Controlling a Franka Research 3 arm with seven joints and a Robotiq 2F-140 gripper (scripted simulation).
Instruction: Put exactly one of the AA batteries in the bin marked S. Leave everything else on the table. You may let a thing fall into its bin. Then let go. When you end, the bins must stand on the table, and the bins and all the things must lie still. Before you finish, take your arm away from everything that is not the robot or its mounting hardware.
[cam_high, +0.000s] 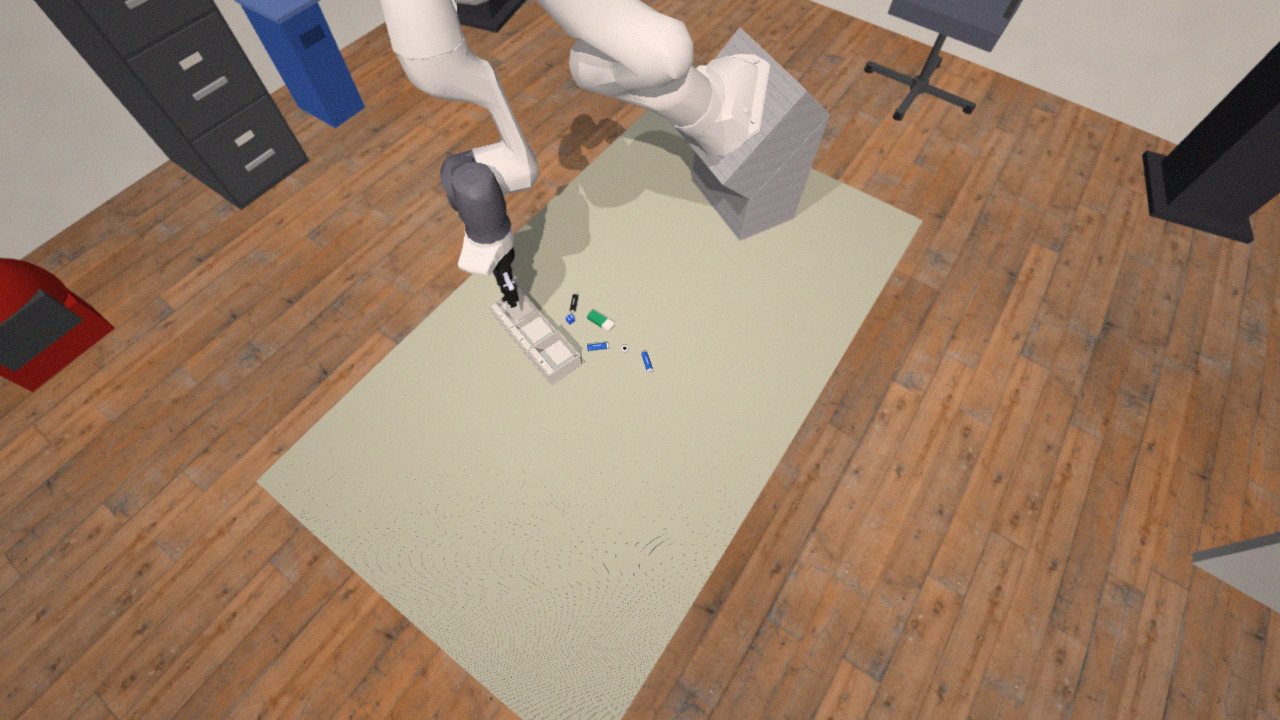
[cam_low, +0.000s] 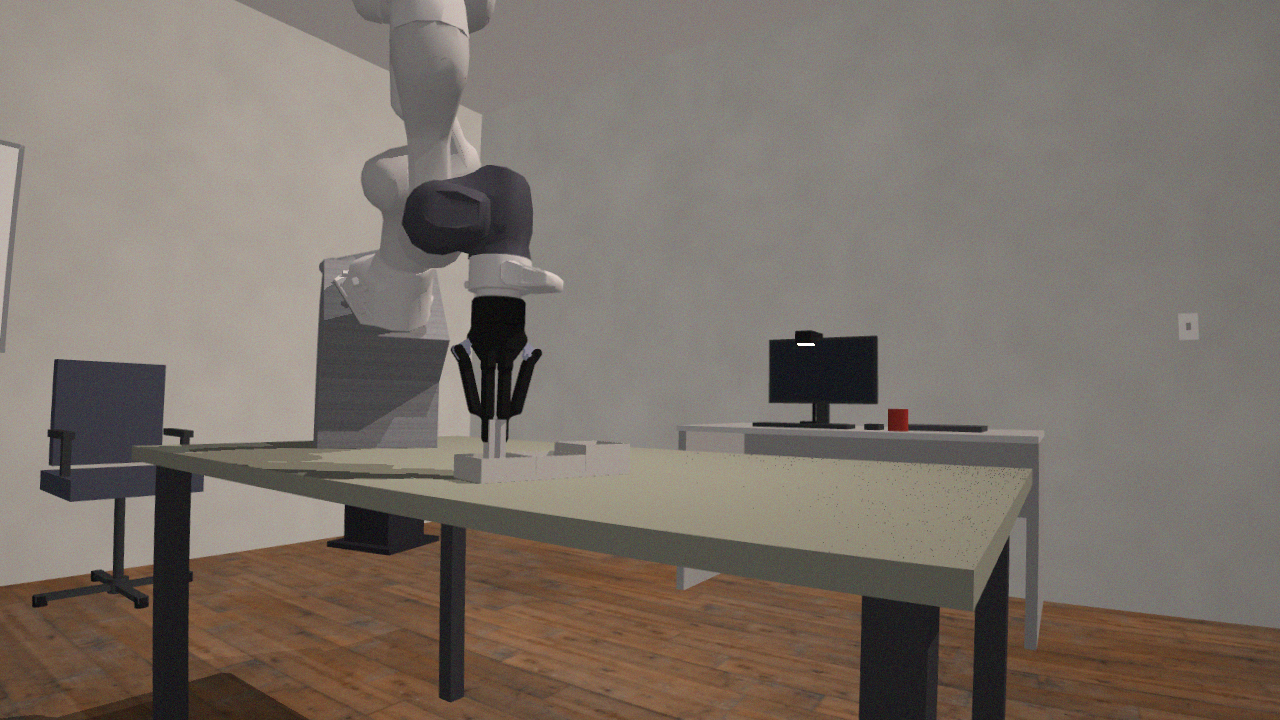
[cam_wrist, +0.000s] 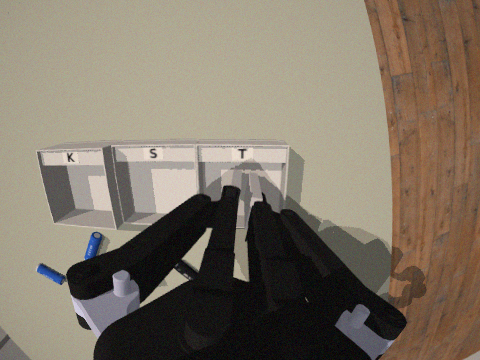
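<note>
Now: the bin tray 70 mm to the left of my hand, 40 mm ahead of it and 30 mm below it. The rest, counted from my hand: black AA battery: 120 mm to the left, 80 mm behind, 40 mm below; then white ring: 280 mm to the left, 50 mm below; then blue die: 130 mm to the left, 40 mm below, 30 mm behind.
</note>
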